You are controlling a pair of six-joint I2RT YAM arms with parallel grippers.
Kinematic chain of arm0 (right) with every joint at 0, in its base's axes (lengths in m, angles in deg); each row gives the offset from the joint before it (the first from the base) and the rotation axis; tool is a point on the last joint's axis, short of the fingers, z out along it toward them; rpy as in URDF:
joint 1: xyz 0 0 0.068 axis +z
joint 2: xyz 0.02 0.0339 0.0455 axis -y
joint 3: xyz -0.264 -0.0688 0 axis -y
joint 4: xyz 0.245 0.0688 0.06 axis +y
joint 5: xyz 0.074 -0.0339 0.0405 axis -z
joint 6: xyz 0.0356 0 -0.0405 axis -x
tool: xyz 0 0 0 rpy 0 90 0
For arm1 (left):
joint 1: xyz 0 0 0.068 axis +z
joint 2: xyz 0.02 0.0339 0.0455 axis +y
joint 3: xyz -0.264 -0.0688 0 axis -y
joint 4: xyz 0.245 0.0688 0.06 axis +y
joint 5: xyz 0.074 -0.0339 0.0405 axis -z
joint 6: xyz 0.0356 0 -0.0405 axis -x
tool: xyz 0 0 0 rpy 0 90 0
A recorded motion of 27 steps. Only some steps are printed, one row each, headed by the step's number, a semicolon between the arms.
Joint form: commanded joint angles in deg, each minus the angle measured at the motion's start. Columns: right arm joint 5, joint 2, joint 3, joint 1, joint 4, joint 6; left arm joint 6, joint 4, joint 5, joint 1, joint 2, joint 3.
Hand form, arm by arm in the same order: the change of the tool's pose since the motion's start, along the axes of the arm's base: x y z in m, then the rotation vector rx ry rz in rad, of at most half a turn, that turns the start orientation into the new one. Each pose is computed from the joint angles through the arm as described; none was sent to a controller.
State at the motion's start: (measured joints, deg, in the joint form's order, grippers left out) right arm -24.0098 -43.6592 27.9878 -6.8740 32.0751 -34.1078; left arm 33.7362 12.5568 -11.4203 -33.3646 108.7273 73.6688
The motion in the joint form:
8: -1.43 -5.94 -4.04 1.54 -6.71 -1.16; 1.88 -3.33 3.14 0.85 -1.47 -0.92
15: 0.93 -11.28 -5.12 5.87 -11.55 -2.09; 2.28 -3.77 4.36 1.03 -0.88 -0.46
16: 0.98 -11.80 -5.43 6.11 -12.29 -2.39; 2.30 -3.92 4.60 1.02 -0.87 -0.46
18: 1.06 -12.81 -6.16 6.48 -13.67 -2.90; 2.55 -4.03 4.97 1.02 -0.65 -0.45
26: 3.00 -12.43 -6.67 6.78 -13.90 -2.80; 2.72 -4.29 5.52 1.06 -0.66 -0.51
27: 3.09 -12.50 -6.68 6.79 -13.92 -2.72; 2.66 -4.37 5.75 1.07 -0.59 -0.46
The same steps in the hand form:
8: 0.0098 0.0040 -0.0284 0.0377 0.0619 0.0292; 0.0022 0.0036 0.0093 -0.0917 -0.0279 -0.0003
15: 0.0195 0.0148 -0.0430 0.0158 0.0984 0.0663; 0.0049 0.0025 0.0083 -0.1119 -0.0224 -0.0073
16: 0.0201 0.0155 -0.0452 0.0182 0.1019 0.0662; 0.0049 0.0022 0.0084 -0.1159 -0.0227 -0.0103
18: 0.0208 0.0166 -0.0502 0.0225 0.1115 0.0654; 0.0053 0.0018 0.0071 -0.1216 -0.0175 -0.0116
26: 0.0195 0.0164 -0.0519 -0.0048 0.1099 0.0500; 0.0054 0.0016 0.0071 -0.1312 -0.0160 -0.0157
27: 0.0195 0.0164 -0.0522 -0.0069 0.1105 0.0502; 0.0057 0.0014 0.0070 -0.1334 -0.0155 -0.0192

